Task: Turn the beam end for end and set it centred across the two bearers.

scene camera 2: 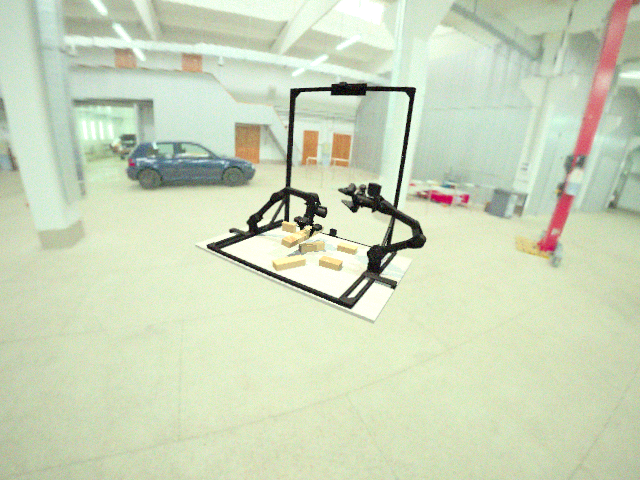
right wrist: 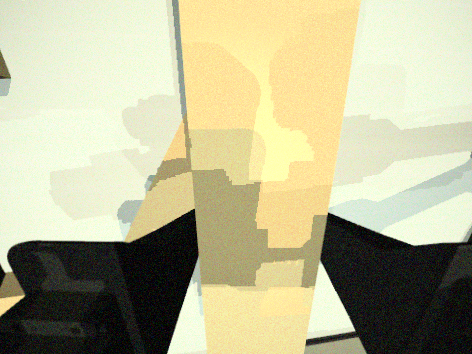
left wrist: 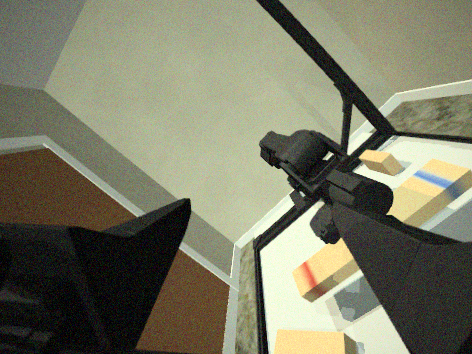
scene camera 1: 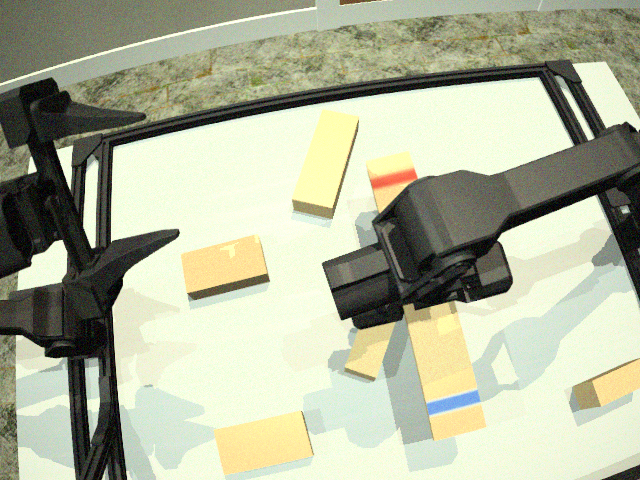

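Pixels of known places: left gripper, between the fingertips: (scene camera 2: 339,195) (left wrist: 261,206) (scene camera 1: 161,176); right gripper, between the fingertips: (right wrist: 254,211) (scene camera 1: 426,301); left arm's base, origin of its link: (scene camera 2: 373,270) (scene camera 1: 87,337); right arm's base, origin of its link: (scene camera 2: 253,231) (scene camera 1: 637,229).
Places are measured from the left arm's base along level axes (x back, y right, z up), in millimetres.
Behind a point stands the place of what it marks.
The beam (scene camera 1: 439,351) @[x -488, y 123, z 96 mm] (scene camera 2: 295,238) @[x -474, y -89, z 91 mm] (left wrist: 325,267) @[x -479, y -76, z 92 mm] (right wrist: 270,75) @[x -492, y -23, z 94 mm] is a long pale wooden bar. In scene camera 1 its red band is toward the top and its blue band toward the bottom. Its shadow lies apart from it, so it is held above the table. My right gripper (right wrist: 254,211) @[x -495, y 51, z 65 mm] is shut on its middle part; in scene camera 1 the wrist hides the fingers. My left gripper (scene camera 1: 161,174) @[x -260, y 1, z 378 mm] (scene camera 2: 341,196) @[x -260, y 1, z 378 mm] is open and empty, raised at the left of scene camera 1, away from the beam. I cannot tell which of the plain wooden blocks are the bearers.
Plain blocks lie at the top middle (scene camera 1: 325,160) @[x -412, y -213, z 19 mm], left (scene camera 1: 222,266) @[x -233, y -68, z 19 mm], bottom (scene camera 1: 263,442) @[x -253, y 187, z 19 mm] and right (scene camera 1: 617,387) @[x -743, y 232, z 44 mm] in scene camera 1. A narrower block (scene camera 1: 369,351) @[x -413, y 92, z 25 mm] lies close beside the beam, partly under the right wrist. A black frame (scene camera 1: 320,95) @[x -431, y -362, z 1 mm] edges the table.
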